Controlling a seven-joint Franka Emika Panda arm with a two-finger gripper.
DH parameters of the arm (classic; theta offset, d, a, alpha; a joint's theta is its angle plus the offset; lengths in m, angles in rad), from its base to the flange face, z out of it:
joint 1: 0 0.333 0 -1.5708
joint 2: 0 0 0 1.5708
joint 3: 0 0.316 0.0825 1.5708
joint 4: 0 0 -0.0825 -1.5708
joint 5: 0 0.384 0 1.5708
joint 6: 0 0 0.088 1.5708
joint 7: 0 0.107 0 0
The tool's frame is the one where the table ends.
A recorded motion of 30 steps. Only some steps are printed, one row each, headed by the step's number.
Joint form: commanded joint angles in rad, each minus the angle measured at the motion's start. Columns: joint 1, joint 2, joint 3, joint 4, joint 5, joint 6, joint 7.
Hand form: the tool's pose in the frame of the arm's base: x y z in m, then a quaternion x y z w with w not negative. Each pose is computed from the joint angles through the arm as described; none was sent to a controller.
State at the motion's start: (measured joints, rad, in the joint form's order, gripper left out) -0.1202 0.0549 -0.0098 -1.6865 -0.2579 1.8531 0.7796
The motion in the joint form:
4: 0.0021 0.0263 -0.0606 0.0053 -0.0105 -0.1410 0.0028
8: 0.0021 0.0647 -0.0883 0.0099 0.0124 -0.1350 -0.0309
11: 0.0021 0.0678 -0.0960 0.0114 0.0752 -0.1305 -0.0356
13: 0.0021 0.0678 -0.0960 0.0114 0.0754 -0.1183 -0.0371
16: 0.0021 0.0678 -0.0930 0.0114 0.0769 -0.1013 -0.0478
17: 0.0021 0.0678 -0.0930 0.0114 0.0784 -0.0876 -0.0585
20: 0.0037 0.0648 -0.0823 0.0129 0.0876 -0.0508 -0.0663
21: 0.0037 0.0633 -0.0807 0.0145 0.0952 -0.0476 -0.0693
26: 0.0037 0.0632 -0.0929 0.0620 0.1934 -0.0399 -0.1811
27: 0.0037 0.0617 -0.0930 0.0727 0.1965 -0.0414 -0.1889
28: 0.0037 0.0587 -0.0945 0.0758 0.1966 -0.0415 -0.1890
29: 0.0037 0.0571 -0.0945 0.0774 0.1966 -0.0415 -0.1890
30: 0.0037 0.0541 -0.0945 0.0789 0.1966 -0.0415 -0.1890
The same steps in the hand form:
4: 0.5689 -0.1324 0.5414 0.88626 -0.44245 0.01566 0.13615
8: 0.5742 -0.1466 0.5213 0.88846 -0.43960 -0.00401 0.13183
11: 0.5753 -0.1453 0.5193 0.88837 -0.44743 -0.01122 0.10237
13: 0.5767 -0.1453 0.5202 0.88916 -0.44636 -0.00549 0.10060
16: 0.5791 -0.1436 0.5215 0.89279 -0.43982 0.00202 0.09742
17: 0.5806 -0.1436 0.5226 0.89553 -0.43469 0.00789 0.09491
20: 0.5861 -0.1360 0.5280 0.90061 -0.42553 0.02657 0.08437
21: 0.5866 -0.1345 0.5299 0.90151 -0.42436 0.02858 0.07988
26: 0.5918 -0.1341 0.5528 0.91918 -0.39041 0.04200 0.03020
27: 0.5922 -0.1340 0.5587 0.92035 -0.38728 0.04685 0.02786
28: 0.5916 -0.1348 0.5621 0.91993 -0.38797 0.04975 0.02724
29: 0.5914 -0.1348 0.5638 0.91984 -0.38799 0.05131 0.02688
30: 0.5908 -0.1347 0.5664 0.91972 -0.38802 0.05348 0.02633

